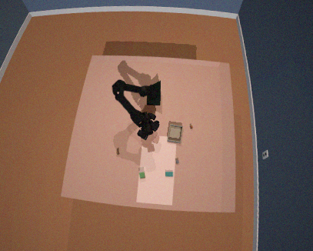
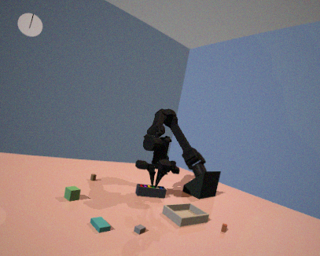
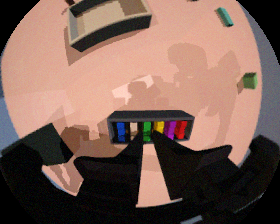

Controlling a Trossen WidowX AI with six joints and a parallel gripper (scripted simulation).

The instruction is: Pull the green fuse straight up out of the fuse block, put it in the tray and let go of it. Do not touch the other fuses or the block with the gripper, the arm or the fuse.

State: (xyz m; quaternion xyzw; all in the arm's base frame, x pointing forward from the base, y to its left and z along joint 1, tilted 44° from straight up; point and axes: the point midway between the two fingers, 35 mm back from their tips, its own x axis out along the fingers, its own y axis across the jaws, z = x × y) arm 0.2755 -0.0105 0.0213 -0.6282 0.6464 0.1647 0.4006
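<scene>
Right now the green fuse is 20 mm below my gripper tip. Round my gripper tip: green cube 340 mm ahead, 20 mm below, 10 mm to the left; grey tray 210 mm to the left, 40 mm below; small grey cube 250 mm to the left, 210 mm ahead, 40 mm below.
</scene>
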